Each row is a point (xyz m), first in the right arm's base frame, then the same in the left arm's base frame.
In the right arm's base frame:
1: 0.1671 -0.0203 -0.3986
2: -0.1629 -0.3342 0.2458
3: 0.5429 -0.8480 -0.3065
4: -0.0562 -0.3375 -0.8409
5: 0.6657 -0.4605 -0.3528
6: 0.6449 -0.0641 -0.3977
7: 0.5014 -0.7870 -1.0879
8: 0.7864 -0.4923 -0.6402
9: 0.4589 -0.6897 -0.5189
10: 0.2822 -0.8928 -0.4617
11: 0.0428 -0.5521 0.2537
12: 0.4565 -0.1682 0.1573
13: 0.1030 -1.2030 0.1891
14: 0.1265 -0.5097 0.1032
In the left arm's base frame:
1: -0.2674 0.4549 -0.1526
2: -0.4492 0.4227 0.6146
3: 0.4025 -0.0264 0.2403
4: -0.3478 -0.0968 -0.3405
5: 0.3637 0.2983 -0.0055
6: 0.1894 0.5823 -0.2259
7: 0.3418 -0.3898 -0.4528
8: 0.4877 0.1677 -0.2620
9: 0.2636 -0.0376 -0.0002
10: 0.1805 -0.2290 0.1793
11: -0.1746 0.3238 0.6828
12: 0.0558 0.7185 0.3380
13: 0.1360 -0.2041 0.9204
14: -0.1139 0.3091 0.5168

